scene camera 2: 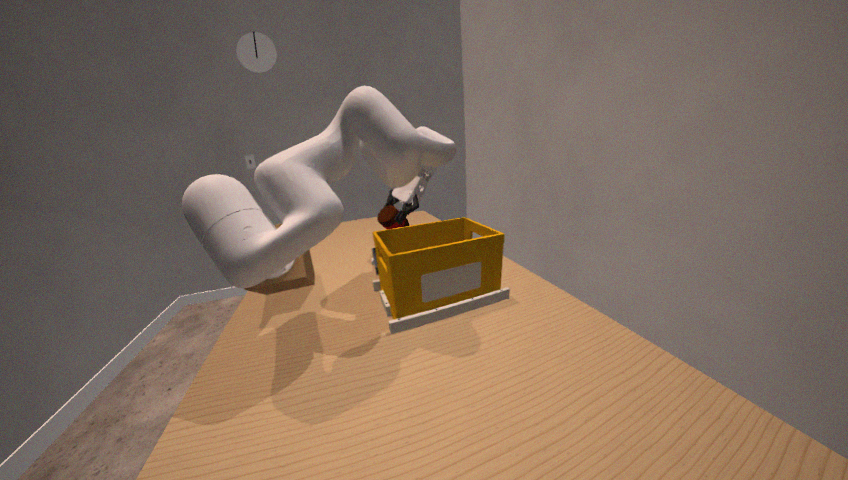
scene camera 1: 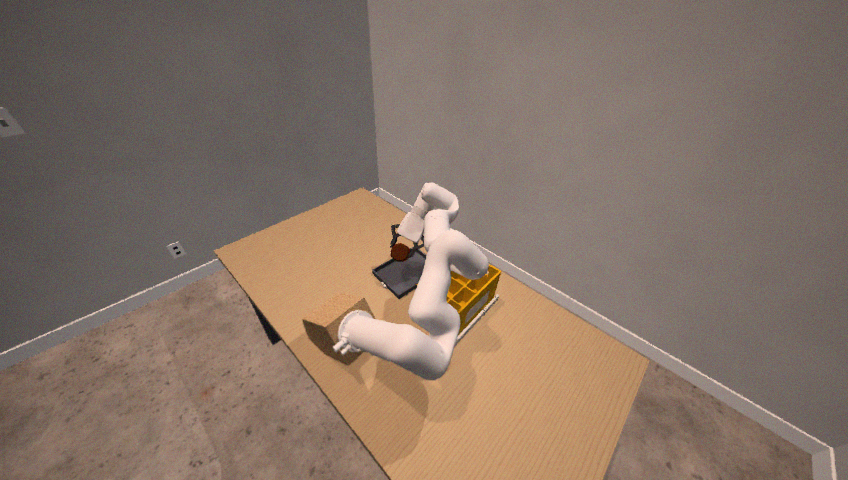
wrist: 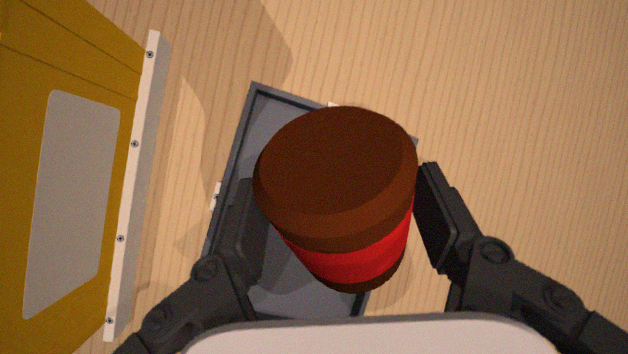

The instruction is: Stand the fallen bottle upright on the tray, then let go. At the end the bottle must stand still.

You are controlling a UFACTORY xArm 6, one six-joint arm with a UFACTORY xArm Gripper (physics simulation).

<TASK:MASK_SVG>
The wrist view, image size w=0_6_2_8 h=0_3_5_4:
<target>gripper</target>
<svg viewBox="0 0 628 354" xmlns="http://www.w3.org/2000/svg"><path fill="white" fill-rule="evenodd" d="M628 333L595 310L589 311L586 309L580 297L565 285L516 260L512 249L504 241L492 236L483 236L458 190L455 187L450 187L438 163L434 161L423 162L422 166L418 167L412 213L432 268L437 270L438 275L447 275L448 280L451 281L444 312L259 321L247 292L249 292L250 286L257 285L258 279L261 279L270 221L256 203L252 188L252 178L241 178L233 205L229 205L226 209L213 253L200 258L191 269L190 279L153 307L144 317L141 329L137 333L133 332L112 354L176 354L177 352L180 352L180 354L556 354L544 338L555 345L555 349L561 354L628 354Z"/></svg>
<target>yellow crate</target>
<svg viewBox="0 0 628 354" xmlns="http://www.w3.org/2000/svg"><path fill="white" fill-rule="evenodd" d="M0 0L0 354L73 354L105 323L123 183L136 102L138 100L140 78L143 71L145 49L86 0Z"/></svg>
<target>bottle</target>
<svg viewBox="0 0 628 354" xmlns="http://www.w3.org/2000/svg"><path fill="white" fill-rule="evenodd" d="M326 107L295 118L283 126L271 138L260 153L254 167L252 176L253 194L260 210L316 280L338 292L348 294L365 293L382 286L390 280L404 258L415 195L418 155L411 137L392 119L360 107Z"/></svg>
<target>dark grey tray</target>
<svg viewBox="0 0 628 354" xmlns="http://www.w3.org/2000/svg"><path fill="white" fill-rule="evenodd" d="M269 222L261 279L258 279L257 285L250 286L250 290L247 292L259 321L364 315L371 291L348 294L332 290L321 284L311 275ZM409 135L415 145L415 148L417 148L419 139ZM327 106L251 81L200 258L213 253L226 209L229 205L233 205L240 179L252 178L256 161L271 138L283 126L295 118L317 109L326 108Z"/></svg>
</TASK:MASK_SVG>
